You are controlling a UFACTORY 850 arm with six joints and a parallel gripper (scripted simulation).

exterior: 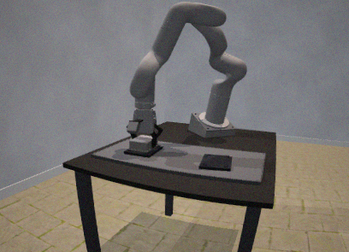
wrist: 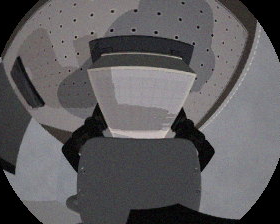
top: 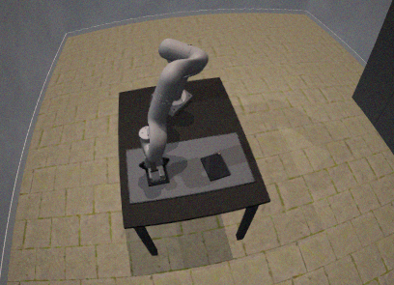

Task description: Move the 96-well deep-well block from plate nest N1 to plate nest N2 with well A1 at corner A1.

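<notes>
My gripper is now right at the deep-well block. Round my hand: plate nest N1 (2 cm ahead, 33 cm to the left, 3 cm below); plate nest N2 (3 cm below).
</notes>
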